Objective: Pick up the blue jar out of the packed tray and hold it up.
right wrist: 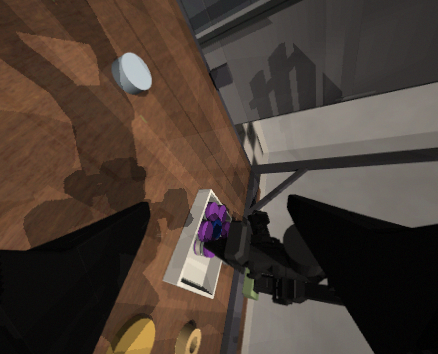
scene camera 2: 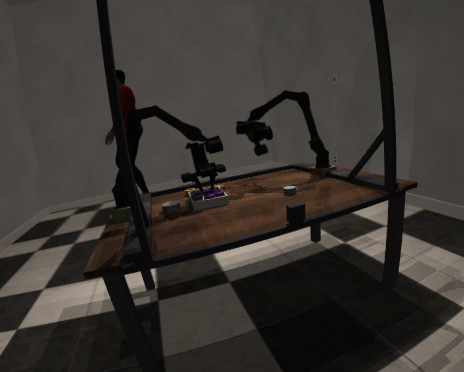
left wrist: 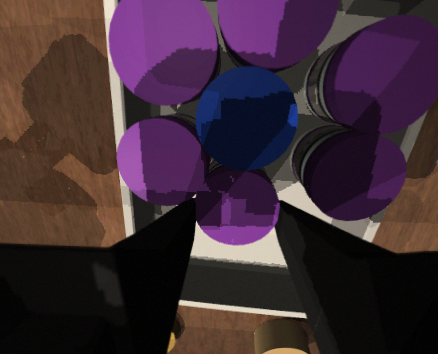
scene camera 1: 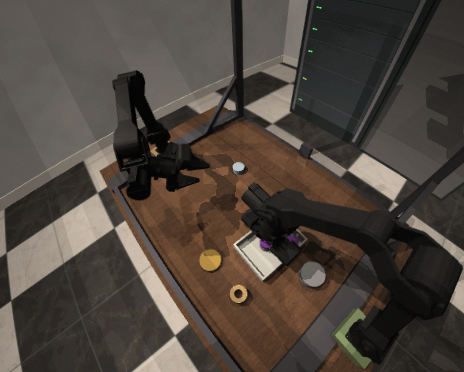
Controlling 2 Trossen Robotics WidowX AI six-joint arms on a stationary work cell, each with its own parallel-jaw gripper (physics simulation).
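Pixels of known places: left gripper, fingertip midpoint: [right wrist: 208, 248] [scene camera 2: 207, 192] [left wrist: 235, 207] [scene camera 1: 265, 242]; right gripper, fingertip midpoint: [right wrist: 219, 204] [scene camera 2: 254, 148] [scene camera 1: 204, 173]; left arm's base at its link origin: [right wrist: 256, 281] [scene camera 2: 124, 205] [scene camera 1: 361, 337]; right arm's base at its link origin: [scene camera 2: 323, 166] [scene camera 1: 164, 149].
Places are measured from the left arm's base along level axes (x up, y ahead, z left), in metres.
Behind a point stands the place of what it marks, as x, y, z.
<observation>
The blue jar [left wrist: 247, 117] @[-0.006, 0.359, -0.028] [right wrist: 216, 229] @[-0.006, 0.364, -0.022] stands among several purple jars [left wrist: 162, 47] @[-0.006, 0.395, -0.050] [right wrist: 205, 230] @[-0.006, 0.405, 0.000] in the white tray [left wrist: 240, 308] @[-0.015, 0.344, 0.097] [scene camera 1: 264, 276] @[-0.015, 0.282, 0.090] [scene camera 2: 210, 203] @[-0.033, 0.350, -0.095]. Its top is partly shadowed; it is hidden behind the left arm in scene camera 1. My left gripper [left wrist: 235, 207] @[-0.014, 0.358, 0.019] [scene camera 2: 207, 192] @[-0.014, 0.358, 0.019] reaches down into the tray, its fingertips against both sides of the small purple jar [left wrist: 237, 220] @[-0.006, 0.357, 0.021] just below the blue jar in the left wrist view. The blue jar is outside the fingers. My right gripper [scene camera 1: 204, 173] @[0.134, 0.605, 0.067] [right wrist: 219, 204] @[0.134, 0.605, 0.067] is open and empty, above the table away from the tray.
A yellow disc [scene camera 1: 210, 260] @[-0.038, 0.426, 0.190] [right wrist: 136, 337] @[-0.038, 0.435, 0.177] and a tan ring [scene camera 1: 232, 294] @[-0.025, 0.300, 0.195] lie near the tray. A grey round object [scene camera 1: 312, 274] @[-0.020, 0.195, -0.026] [scene camera 2: 171, 206] @[-0.023, 0.199, -0.066] stands on its other side. A pale blue round object [scene camera 1: 238, 168] @[-0.026, 0.668, -0.109] [scene camera 2: 289, 190] @[-0.032, 0.665, -0.137] [right wrist: 135, 73] @[-0.026, 0.676, -0.109] stands farther off.
</observation>
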